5 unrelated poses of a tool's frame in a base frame.
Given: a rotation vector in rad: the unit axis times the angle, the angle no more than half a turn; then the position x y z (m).
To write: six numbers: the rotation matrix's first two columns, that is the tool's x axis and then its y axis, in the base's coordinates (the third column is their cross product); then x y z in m. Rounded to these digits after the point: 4 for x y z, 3 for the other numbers.
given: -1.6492 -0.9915 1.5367 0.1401 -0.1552 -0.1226
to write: 0.019 0.871 -0.490 0.088 -0.490 -0.867 0.1401 -0.1552 -0.1226
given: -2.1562 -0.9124 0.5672 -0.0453 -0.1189 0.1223
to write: 0.653 0.748 -0.114 0.434 -0.493 -0.754 -0.0453 -0.1189 0.1223
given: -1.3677 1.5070 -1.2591 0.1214 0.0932 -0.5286
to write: -0.167 -0.982 0.092 -0.266 -0.046 -0.963 0.1214 0.0932 -0.5286
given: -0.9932 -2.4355 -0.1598 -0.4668 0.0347 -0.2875
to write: -0.608 0.624 0.491 0.682 0.727 -0.078 -0.4668 0.0347 -0.2875
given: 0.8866 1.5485 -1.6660 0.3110 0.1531 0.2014
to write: -0.532 -0.033 -0.846 0.846 -0.055 -0.530 0.3110 0.1531 0.2014
